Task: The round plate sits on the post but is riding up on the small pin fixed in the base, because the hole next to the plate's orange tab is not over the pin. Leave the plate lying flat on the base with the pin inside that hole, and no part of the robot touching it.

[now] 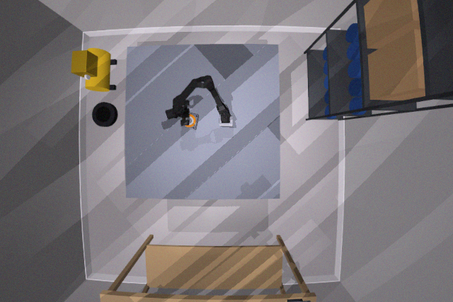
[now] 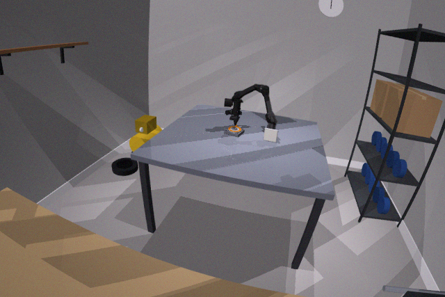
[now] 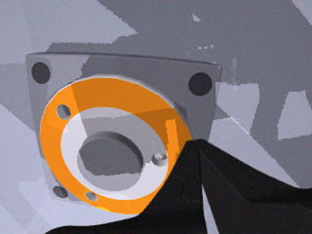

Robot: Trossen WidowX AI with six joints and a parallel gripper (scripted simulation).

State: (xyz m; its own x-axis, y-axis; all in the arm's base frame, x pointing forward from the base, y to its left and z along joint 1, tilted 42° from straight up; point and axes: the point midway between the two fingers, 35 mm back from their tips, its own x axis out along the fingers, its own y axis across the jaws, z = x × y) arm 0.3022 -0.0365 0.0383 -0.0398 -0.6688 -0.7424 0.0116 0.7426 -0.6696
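My gripper tip is now 10 mm past the base, 50 mm to the right of it and 20 mm above it.
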